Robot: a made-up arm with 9 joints.
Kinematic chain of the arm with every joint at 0, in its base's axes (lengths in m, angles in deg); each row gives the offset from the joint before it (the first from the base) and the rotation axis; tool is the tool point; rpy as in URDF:
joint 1: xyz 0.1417 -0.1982 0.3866 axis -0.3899 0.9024 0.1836
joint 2: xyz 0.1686 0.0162 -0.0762 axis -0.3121 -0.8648 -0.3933
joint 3: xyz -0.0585 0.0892 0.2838 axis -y
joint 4: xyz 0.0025 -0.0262 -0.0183 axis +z
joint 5: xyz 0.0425 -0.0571 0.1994 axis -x
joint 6: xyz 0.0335 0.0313 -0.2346 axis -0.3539 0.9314 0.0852
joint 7: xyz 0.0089 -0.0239 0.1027 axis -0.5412 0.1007 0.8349
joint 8: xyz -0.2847 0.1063 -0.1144 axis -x
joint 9: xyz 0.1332 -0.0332 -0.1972 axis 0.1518 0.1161 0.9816
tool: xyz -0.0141 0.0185 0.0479 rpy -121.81 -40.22 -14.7
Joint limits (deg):
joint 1: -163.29..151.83
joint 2: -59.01..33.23
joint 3: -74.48..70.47
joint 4: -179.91..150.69
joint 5: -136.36..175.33
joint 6: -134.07..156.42
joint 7: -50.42..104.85
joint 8: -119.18..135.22
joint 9: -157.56..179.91
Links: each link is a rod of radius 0.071 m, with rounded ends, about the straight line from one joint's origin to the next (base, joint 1, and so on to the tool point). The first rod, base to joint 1, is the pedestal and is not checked.
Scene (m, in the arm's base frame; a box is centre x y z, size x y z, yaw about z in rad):
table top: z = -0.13
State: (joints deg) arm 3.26 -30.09 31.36 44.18 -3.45 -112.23 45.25 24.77 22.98
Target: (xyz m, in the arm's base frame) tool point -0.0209 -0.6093 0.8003
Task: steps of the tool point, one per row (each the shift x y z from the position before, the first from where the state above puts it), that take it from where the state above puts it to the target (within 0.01 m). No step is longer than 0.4 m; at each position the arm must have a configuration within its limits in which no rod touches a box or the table.
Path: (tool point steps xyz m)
1: 0.0552 -0.1573 0.1946
2: -0.1072 -0.1986 0.2024
3: -0.2623 -0.1849 0.0895
4: -0.3197 -0.1045 -0.0979

